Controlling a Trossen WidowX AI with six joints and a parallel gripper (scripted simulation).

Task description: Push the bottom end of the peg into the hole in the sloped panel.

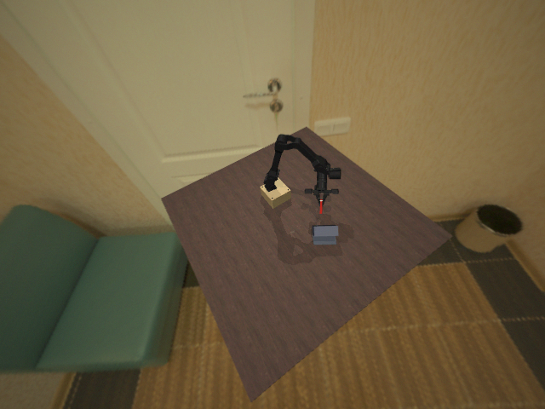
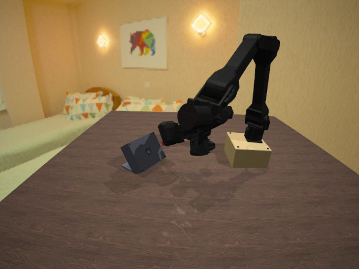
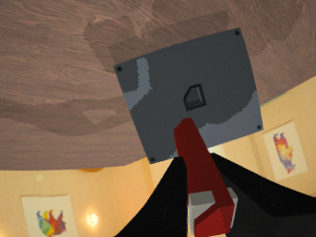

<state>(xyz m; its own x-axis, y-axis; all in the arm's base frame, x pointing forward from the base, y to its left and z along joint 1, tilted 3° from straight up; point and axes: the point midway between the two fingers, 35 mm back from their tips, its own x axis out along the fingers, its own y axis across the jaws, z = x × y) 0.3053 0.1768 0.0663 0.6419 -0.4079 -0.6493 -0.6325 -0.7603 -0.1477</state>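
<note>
My gripper tip is now 10 cm short of the grey sloped panel, 4 cm to the left of it and 8 cm above it. The rest, counted from my gripper tip: red square-sided peg (1 cm behind, 1 cm to the left, 1 cm above).
</note>
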